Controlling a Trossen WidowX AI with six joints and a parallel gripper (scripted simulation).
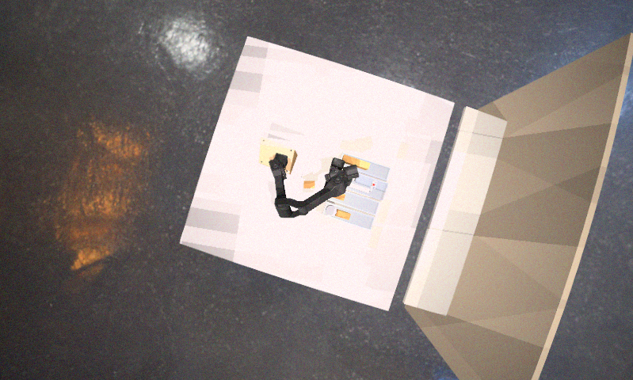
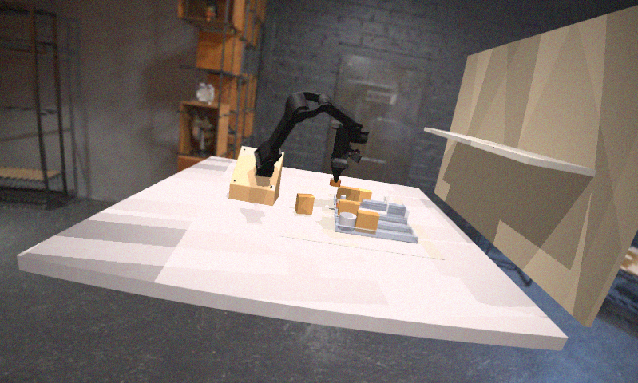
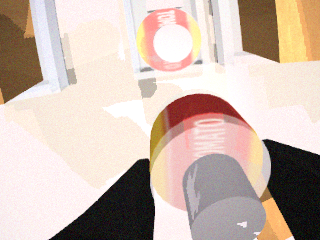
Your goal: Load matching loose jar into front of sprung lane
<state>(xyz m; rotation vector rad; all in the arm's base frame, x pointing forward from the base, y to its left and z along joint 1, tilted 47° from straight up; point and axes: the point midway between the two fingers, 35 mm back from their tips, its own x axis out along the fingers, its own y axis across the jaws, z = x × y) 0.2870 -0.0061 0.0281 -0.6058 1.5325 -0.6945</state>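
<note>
The brown box lies 11 cm behind my gripper tip, 9 cm below it and 6 cm to the right of it.
</note>
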